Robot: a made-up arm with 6 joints.
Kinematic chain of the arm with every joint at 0, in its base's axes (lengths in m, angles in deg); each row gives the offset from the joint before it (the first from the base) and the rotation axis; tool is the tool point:
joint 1: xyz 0 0 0.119 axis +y
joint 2: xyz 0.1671 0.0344 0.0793 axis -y
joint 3: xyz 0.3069 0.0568 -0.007 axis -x
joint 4: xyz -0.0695 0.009 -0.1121 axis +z
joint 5: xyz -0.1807 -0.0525 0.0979 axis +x
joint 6: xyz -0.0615 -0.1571 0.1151 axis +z
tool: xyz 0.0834 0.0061 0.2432
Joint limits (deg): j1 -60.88..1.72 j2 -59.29..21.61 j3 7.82..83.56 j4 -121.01..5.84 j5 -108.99..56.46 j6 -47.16..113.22
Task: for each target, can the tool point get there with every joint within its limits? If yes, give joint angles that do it. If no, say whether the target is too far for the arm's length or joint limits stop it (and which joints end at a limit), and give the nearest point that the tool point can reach.
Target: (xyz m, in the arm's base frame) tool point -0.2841 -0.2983 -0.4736
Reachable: no: joint limits stop it (at a limit: joint 1, joint 2, joint 3, joint 5) | nearest point -0.0545 0.0858 -0.2928 | short by 0.483 m
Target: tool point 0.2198 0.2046 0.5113
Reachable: yes | joints -6.15 -25.01 15.57 -56.55 7.17 20.17
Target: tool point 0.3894 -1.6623 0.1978
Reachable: no: too far | nearest point 0.2919 -0.3801 0.1958 | short by 1.286 m
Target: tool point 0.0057 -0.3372 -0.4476
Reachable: no: joint limits stop it (at a limit: joint 1, joint 2, joint 3, joint 5) | nearest point 0.0744 0.0695 -0.3738 | short by 0.419 m
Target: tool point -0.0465 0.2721 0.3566
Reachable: yes | joints -9.11 3.72 19.89 -80.00 24.37 -31.59
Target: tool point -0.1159 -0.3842 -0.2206
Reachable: no: joint limits stop it (at a limit: joint 1, joint 2, joint 3, joint 5, joint 6) | nearest point -0.0458 -0.1654 0.1216 | short by 0.412 m
